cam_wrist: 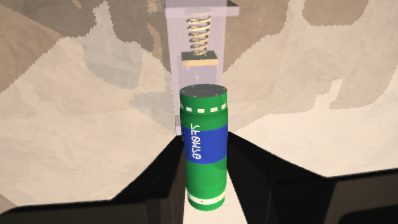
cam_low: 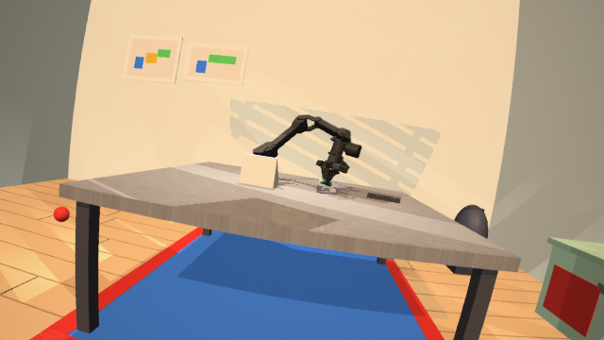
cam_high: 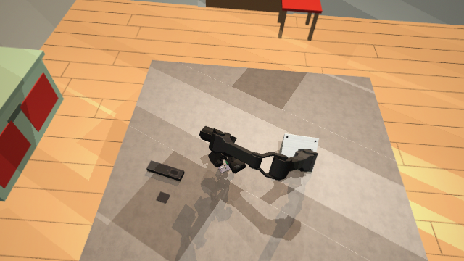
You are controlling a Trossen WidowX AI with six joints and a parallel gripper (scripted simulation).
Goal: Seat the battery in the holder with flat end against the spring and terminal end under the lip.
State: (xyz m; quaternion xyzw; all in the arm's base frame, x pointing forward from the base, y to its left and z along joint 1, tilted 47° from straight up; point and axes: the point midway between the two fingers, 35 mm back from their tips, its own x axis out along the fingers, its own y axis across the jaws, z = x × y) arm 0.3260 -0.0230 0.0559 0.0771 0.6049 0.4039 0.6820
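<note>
My gripper tip is 3 cm short of the brass plate, 3 cm above it and 2 cm to the right of it. Also, from my gripper tip: black remote-like bar: 30 cm ahead, 4 cm to the left, 3 cm below; then dark square: 29 cm ahead, 17 cm to the left, 4 cm below; then green battery: 1 cm above.
</note>
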